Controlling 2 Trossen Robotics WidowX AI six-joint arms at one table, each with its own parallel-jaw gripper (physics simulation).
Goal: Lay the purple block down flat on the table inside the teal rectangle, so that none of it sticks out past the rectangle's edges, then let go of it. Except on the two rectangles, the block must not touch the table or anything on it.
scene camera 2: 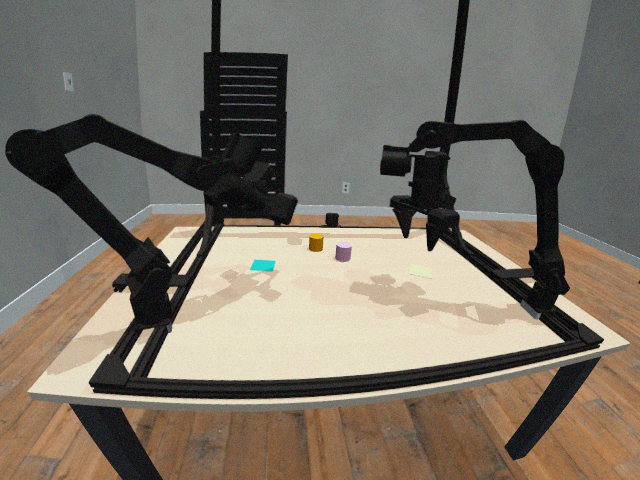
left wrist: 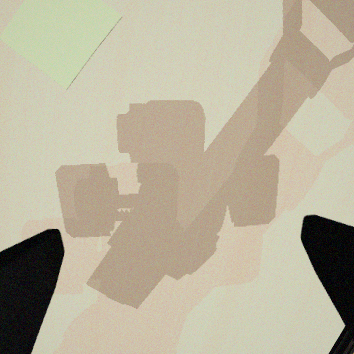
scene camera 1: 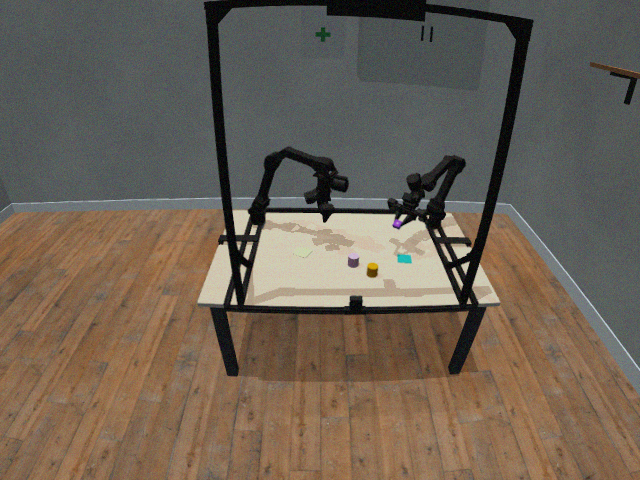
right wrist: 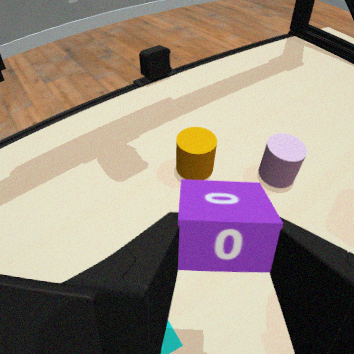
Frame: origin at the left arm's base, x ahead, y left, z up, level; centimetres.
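Where they show: left gripper, fingertip midpoint: (scene camera 2: 417,244) (left wrist: 183,235) (scene camera 1: 322,217); right gripper, fingertip midpoint: (scene camera 1: 397,224) (right wrist: 222,225); left arm's base, origin of the base link: (scene camera 2: 539,305) (scene camera 1: 257,221); right arm's base, origin of the base link: (scene camera 2: 153,317) (scene camera 1: 434,225).
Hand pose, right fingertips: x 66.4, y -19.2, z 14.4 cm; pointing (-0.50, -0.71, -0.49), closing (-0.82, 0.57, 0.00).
Each offset is from my right fingertips to the top centre of the thing. "pt": to the spot under its first point.
The purple block @(dx -0.1, dy -0.1, dz +1.6 cm) (scene camera 1: 397,223) (right wrist: 200,245), marked with white zeros, is held between the fingers of my right gripper (scene camera 1: 398,222) (right wrist: 222,225), above the table and tilted. It is hidden behind the arm in scene camera 2. The teal rectangle @(pt dx +5.0, dy -2.0, dz -16.2 cm) (scene camera 1: 404,258) (scene camera 2: 263,265) lies flat on the table, nearer the front than the block in scene camera 1; a corner of it @(dx +5.0, dy -2.2, dz -16.2 cm) (right wrist: 171,340) shows beside a finger in the right wrist view. My left gripper (scene camera 1: 325,215) (scene camera 2: 418,241) (left wrist: 183,235) is open and empty above the table, pointing down. The pale green rectangle @(pt dx -40.9, dy -2.2, dz -16.2 cm) (scene camera 1: 302,252) (scene camera 2: 421,271) (left wrist: 62,37) lies near it.
A yellow cylinder @(dx -10.0, dy -14.9, dz -11.8 cm) (scene camera 1: 372,270) (scene camera 2: 316,242) (right wrist: 195,155) and a lilac cylinder @(dx -18.1, dy -8.7, dz -11.7 cm) (scene camera 1: 353,260) (scene camera 2: 343,252) (right wrist: 282,160) stand upright on the table between the two rectangles. A small black box @(pt dx -16.8, dy -37.7, dz -11.9 cm) (scene camera 1: 355,302) (scene camera 2: 331,219) (right wrist: 155,62) sits on the frame bar at the table's edge.
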